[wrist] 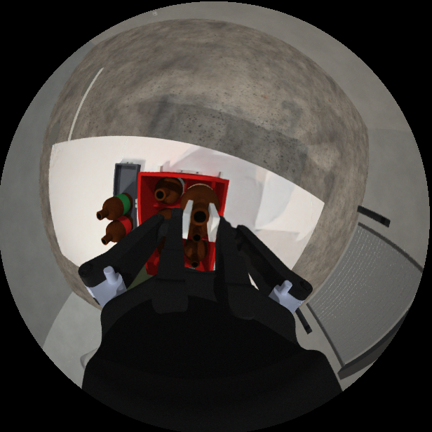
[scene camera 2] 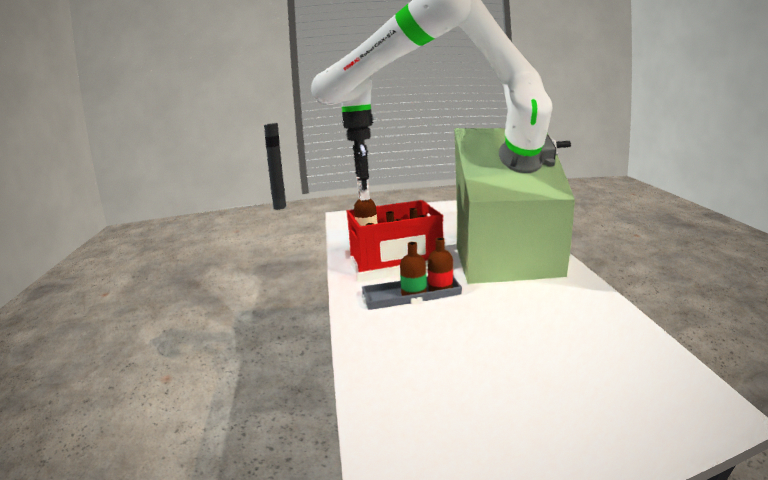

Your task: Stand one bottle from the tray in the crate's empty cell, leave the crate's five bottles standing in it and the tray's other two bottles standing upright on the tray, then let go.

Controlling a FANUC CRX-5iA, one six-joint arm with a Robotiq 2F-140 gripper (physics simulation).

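Seen in the pictures: gripper, fingertip midpoint: point(scene camera 2: 364, 198); arm's base, origin of the base link: point(scene camera 2: 521, 157).
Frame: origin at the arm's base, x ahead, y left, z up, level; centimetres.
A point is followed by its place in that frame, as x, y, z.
My gripper point(scene camera 2: 363, 191) @[50.4, -10.9, -13.5] point(wrist: 199, 210) is shut on the neck of a brown bottle with a cream label point(scene camera 2: 365, 208) @[50.3, -7.3, -15.8] point(wrist: 200, 194). The bottle is upright at the crate's left end in the scene view, its lower part hidden behind the wall and its shoulder above the rim. The red crate point(scene camera 2: 368, 249) @[50.6, 2.9, -25.8] point(wrist: 146, 200) holds other brown bottles, among them one at a corner point(wrist: 169, 191) and one beyond the fingers point(wrist: 195, 249); some are hidden. A green-labelled bottle point(scene camera 2: 412, 268) @[39.4, 19.5, -25.7] point(wrist: 115, 207) and a red-labelled bottle point(scene camera 2: 440, 263) @[31.2, 18.0, -25.6] point(wrist: 118, 231) stand upright on the grey tray point(scene camera 2: 385, 292) @[46.9, 14.1, -35.2] point(wrist: 127, 177).
The white table point(scene camera 2: 481, 367) @[28.6, 53.8, -35.7] point(wrist: 75, 180) carries the crate and tray. The tray lies close along the crate's near side in the scene view. A green pedestal point(scene camera 2: 515, 237) @[7.4, 15.0, -21.2] with the arm's base stands right of the crate. A dark post point(scene camera 2: 274, 166) shows left of the arm.
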